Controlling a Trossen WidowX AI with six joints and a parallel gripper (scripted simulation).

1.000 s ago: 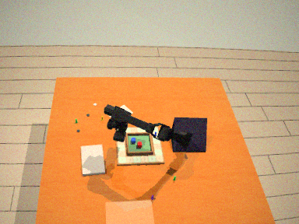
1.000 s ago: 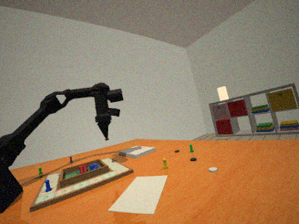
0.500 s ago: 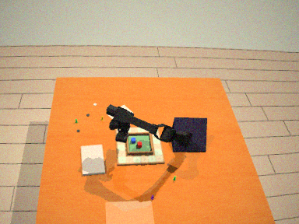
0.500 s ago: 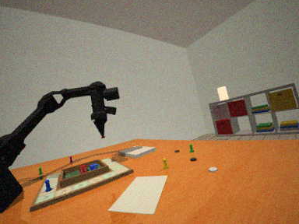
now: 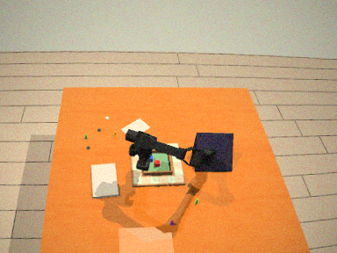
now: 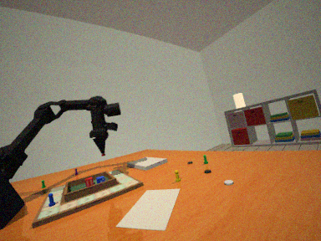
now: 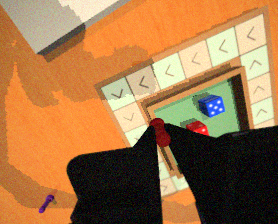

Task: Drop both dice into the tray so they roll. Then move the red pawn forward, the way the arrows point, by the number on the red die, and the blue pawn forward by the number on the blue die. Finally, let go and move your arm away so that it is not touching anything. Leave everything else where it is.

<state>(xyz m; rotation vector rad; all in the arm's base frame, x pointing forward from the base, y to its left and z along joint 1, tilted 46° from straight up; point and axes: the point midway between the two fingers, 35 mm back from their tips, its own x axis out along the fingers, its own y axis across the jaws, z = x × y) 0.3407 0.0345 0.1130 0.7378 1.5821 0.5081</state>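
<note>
My gripper tip is now 17 cm past the blue pawn, 16 cm to the left of it and 8 cm above it. Round my gripper tip: white box (21 cm ahead, 10 cm below, 5 cm to the left); green tray (10 cm below, 8 cm to the right, 7 cm behind); red pawn (1 cm above).
</note>
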